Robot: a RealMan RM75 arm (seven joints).
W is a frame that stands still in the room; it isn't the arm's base.
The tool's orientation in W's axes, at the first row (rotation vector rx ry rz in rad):
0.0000 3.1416 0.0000
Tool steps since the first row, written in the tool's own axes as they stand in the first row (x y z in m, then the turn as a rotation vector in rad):
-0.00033 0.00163 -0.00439 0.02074 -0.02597 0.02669
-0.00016 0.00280 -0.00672 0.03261 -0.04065 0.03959
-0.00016 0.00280 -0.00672 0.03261 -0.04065 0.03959
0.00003 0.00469 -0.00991 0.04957 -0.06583 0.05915
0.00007 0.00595 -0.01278 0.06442 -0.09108 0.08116
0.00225 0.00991 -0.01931 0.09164 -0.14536 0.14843
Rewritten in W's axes. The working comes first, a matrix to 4 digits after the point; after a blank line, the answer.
The tool's axes in the first row as the columns of a matrix, in W's axes (used below as rounded here):
-1.0000 0.0000 0.0000
0.0000 1.0000 0.0000
0.0000 0.0000 -1.0000

0.00033 0.00163 0.00439 -0.02074 -0.02597 -0.02669
0.00016 0.00280 0.00672 -0.03261 -0.04065 -0.03959
0.00016 0.00280 0.00672 -0.03261 -0.04065 -0.03959
-0.00003 0.00469 0.00991 -0.04957 -0.06583 -0.05915
-0.00007 0.00595 0.01278 -0.06442 -0.09108 -0.08116
-0.00225 0.00991 0.01931 -0.09164 -0.14536 -0.14843

